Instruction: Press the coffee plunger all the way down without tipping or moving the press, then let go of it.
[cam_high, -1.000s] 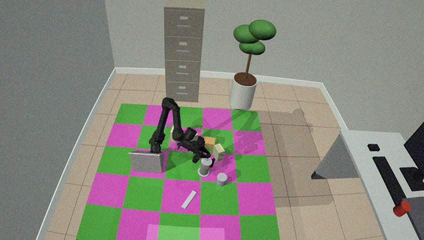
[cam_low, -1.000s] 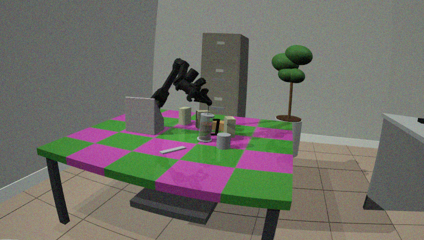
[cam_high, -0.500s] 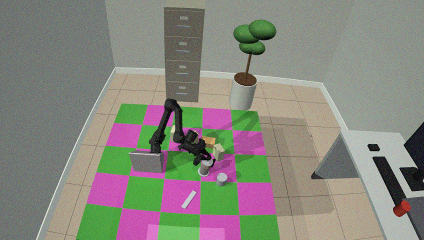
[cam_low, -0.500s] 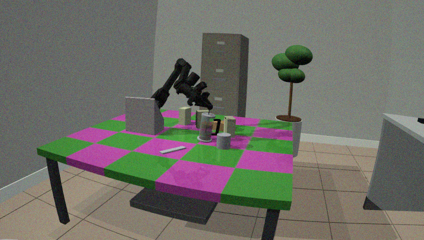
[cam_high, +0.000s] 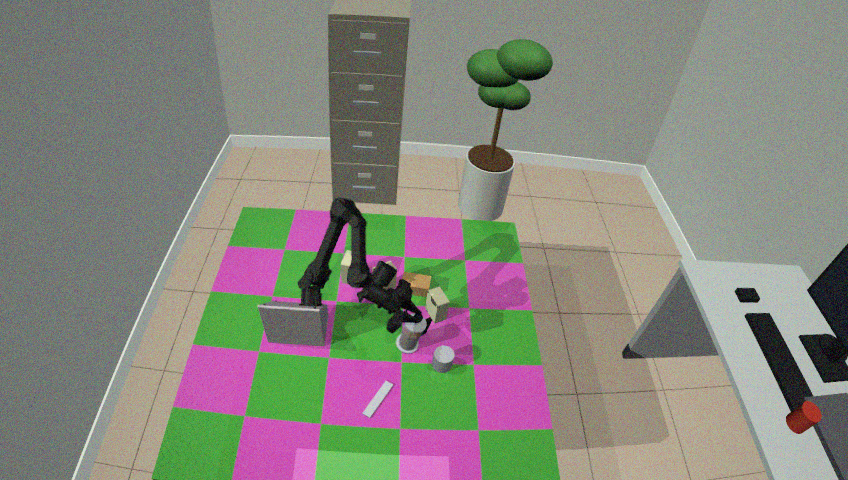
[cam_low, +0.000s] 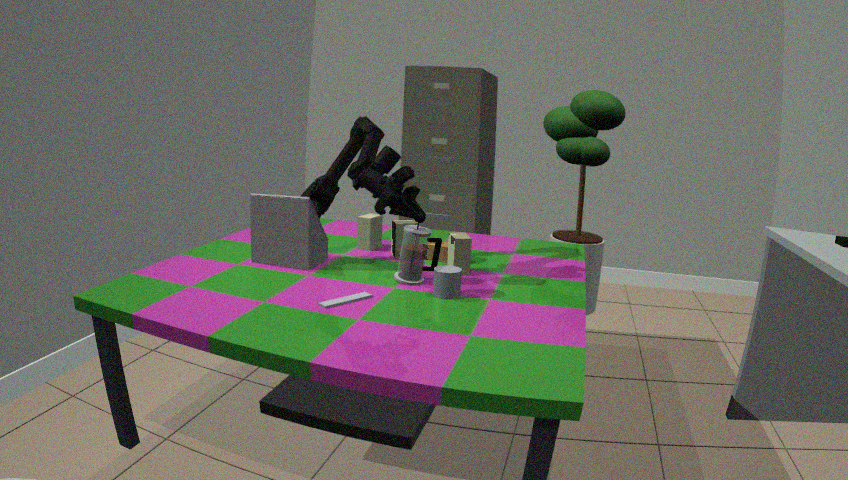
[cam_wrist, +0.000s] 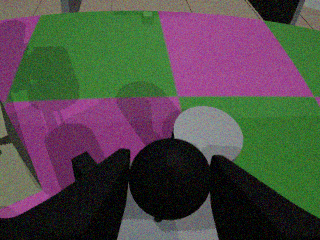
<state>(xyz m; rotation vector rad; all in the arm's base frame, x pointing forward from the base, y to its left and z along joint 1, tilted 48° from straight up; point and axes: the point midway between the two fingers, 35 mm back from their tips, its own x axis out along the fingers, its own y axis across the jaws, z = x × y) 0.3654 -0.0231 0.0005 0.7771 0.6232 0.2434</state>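
Now: gripper tip 1 cm past the coffee press, 2 cm to the right of it and 9 cm above it. The rest, counted from my gripper tip: flat grey bar 10 cm behind, 23 cm to the right, 18 cm below; grey cup 10 cm ahead, 6 cm to the right, 15 cm below.
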